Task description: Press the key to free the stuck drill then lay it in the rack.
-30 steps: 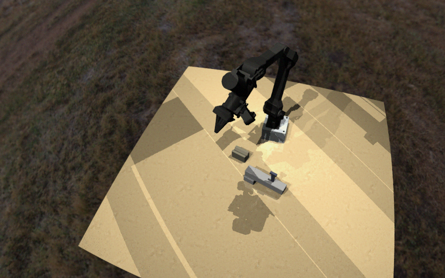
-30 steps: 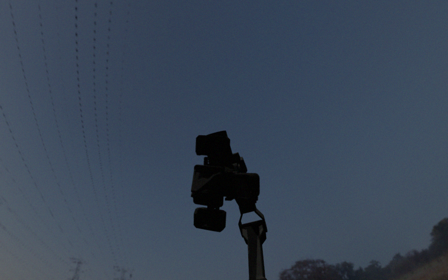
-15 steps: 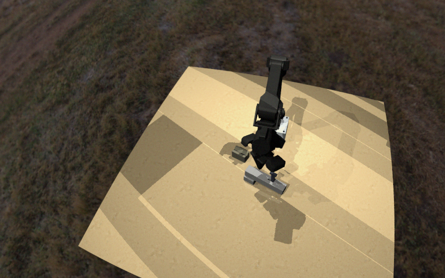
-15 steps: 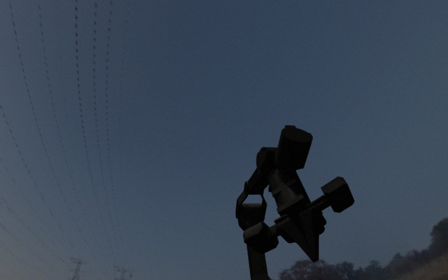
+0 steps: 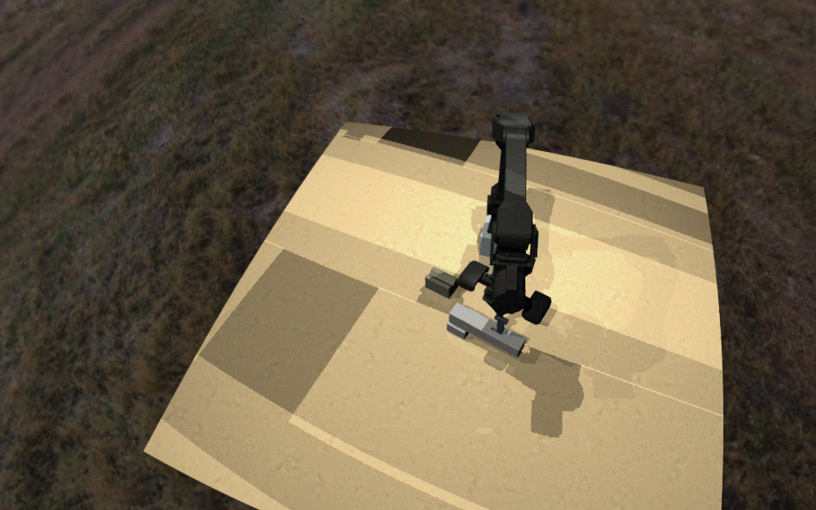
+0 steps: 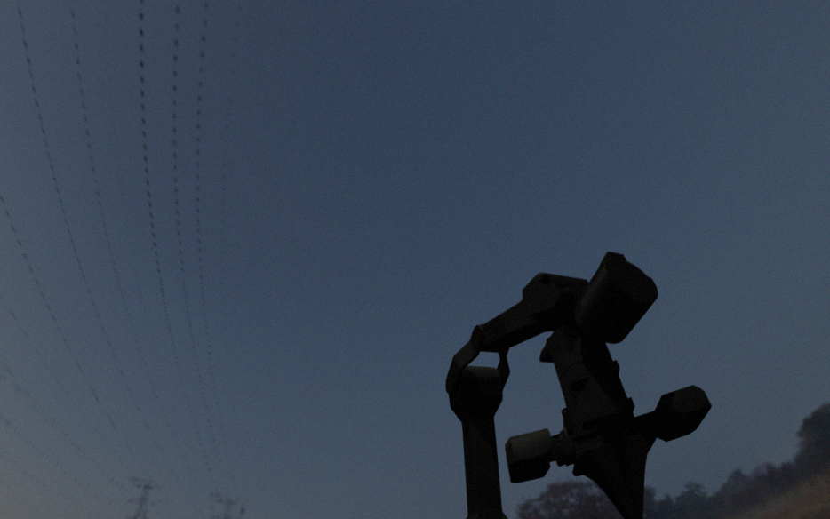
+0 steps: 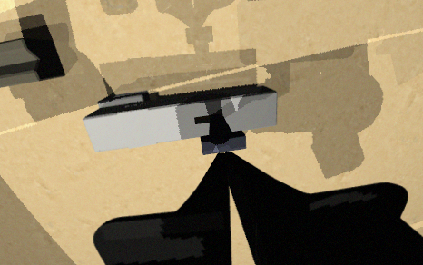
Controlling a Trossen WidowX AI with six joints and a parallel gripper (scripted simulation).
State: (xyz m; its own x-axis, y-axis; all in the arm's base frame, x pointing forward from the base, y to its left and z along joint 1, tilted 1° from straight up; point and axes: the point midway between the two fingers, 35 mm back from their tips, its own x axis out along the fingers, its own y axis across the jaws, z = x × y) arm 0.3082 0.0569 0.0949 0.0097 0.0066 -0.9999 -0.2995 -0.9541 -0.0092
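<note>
Right now my gripper tip is 5 cm above the dark key. Round my gripper tip: grey housing: 1 cm behind, 3 cm to the right, 10 cm below; drill: 2 cm behind, 5 cm to the right, 9 cm below; grey rack: 13 cm behind, 17 cm to the right, 11 cm below.
</note>
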